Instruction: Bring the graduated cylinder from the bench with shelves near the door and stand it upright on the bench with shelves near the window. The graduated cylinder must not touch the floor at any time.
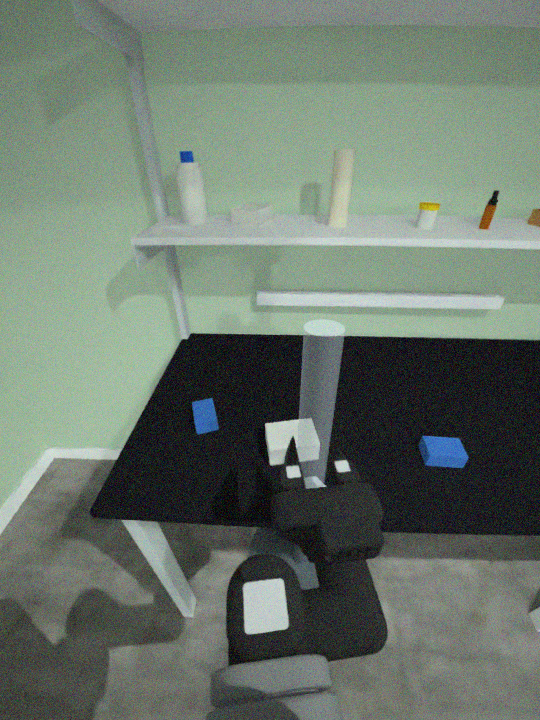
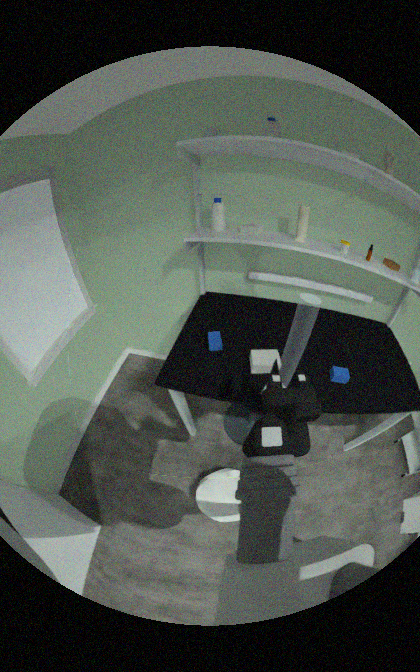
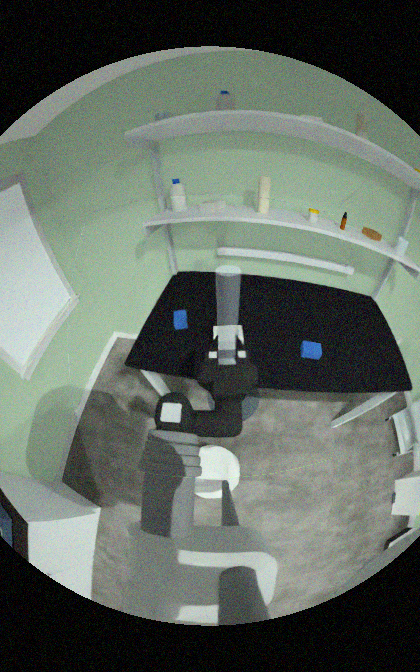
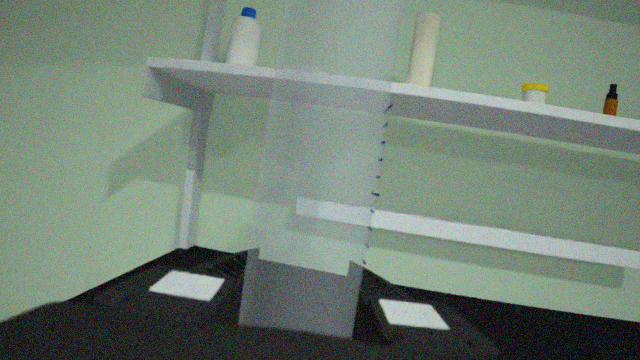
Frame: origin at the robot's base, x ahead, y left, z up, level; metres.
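Seen in the pictures: gripper, between the fingertips: (image 1: 307, 439) (image 4: 301, 278).
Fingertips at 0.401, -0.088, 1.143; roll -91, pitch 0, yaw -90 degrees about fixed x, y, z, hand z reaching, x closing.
Offsets run from my fingertips to a thing's top centre, as dx, dy, dz. Level surfaces: height alone.
The clear graduated cylinder {-0.031, +0.000, +0.215} (image 1: 319, 378) (image 2: 301, 330) (image 3: 228, 295) (image 4: 320, 150) stands roughly upright between my gripper's fingers. My gripper (image 1: 315, 459) (image 2: 287, 374) (image 3: 227, 344) is shut on its lower part. The gripper and cylinder are over the front part of the black-topped bench {dz -0.257} (image 1: 145, 482) (image 2: 185, 370) (image 3: 350, 370) (image 4: 575, 342), left of its middle. A bright window (image 2: 40, 280) is on the wall to the left. The gap between the cylinder's bottom and the bench top is hidden by the gripper, so I cannot tell its height.
A white box {+0.181, -0.012, -0.199} (image 1: 284, 444) (image 2: 264, 362) lies on the bench just behind and left of the fingers. One blue box {+0.304, +0.213, -0.217} (image 1: 205, 415) (image 3: 180, 319) lies further left, another blue box {+0.109, -0.382, -0.217} (image 1: 444, 452) (image 3: 311, 350) to the right. A shelf (image 1: 290, 239) with bottles hangs behind. A round dark base (image 2: 237, 425) shows below.
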